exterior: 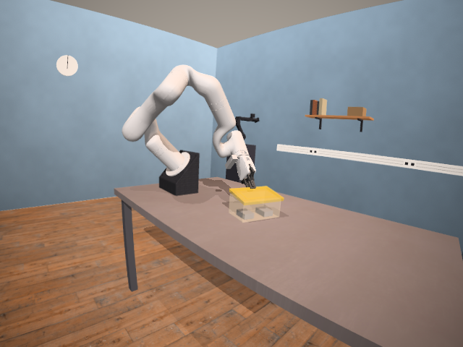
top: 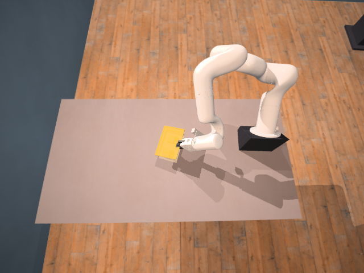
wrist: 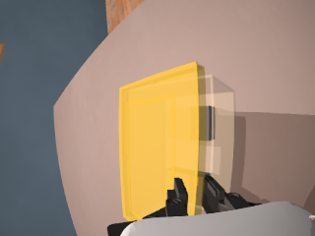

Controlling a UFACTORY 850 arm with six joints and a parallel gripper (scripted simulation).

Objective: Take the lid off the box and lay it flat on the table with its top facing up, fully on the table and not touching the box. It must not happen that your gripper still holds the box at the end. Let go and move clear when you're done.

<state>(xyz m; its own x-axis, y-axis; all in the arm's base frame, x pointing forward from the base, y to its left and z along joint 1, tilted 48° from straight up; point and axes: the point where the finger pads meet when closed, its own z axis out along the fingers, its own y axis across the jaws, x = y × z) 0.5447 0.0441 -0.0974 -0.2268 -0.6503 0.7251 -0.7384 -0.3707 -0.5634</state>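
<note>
My hand is 70 mm short of the yellow lid, 30 mm to the left of it and 20 mm above it. Round my hand: clear box 80 mm below, 60 mm ahead, 30 mm to the right.
</note>
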